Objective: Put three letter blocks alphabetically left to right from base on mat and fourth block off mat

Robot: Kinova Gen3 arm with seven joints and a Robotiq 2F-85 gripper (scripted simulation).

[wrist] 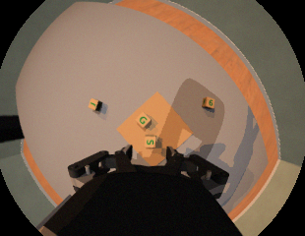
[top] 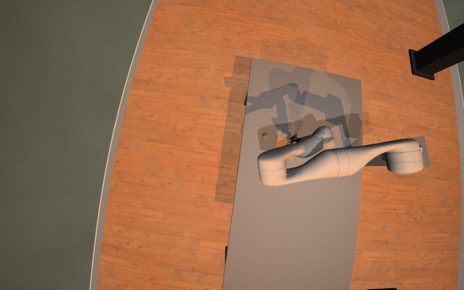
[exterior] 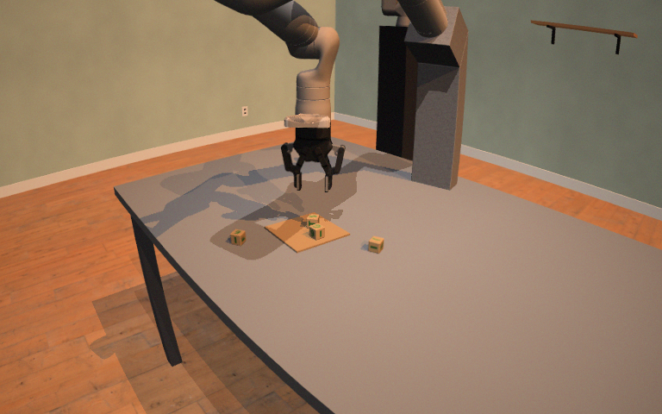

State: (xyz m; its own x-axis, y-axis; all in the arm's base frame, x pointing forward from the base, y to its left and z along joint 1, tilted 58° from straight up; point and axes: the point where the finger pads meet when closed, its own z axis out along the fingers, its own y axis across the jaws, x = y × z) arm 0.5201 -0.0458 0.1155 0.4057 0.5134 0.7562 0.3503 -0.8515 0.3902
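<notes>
Right now the mat is 2 cm ahead of my hand and 11 cm below it.
</notes>
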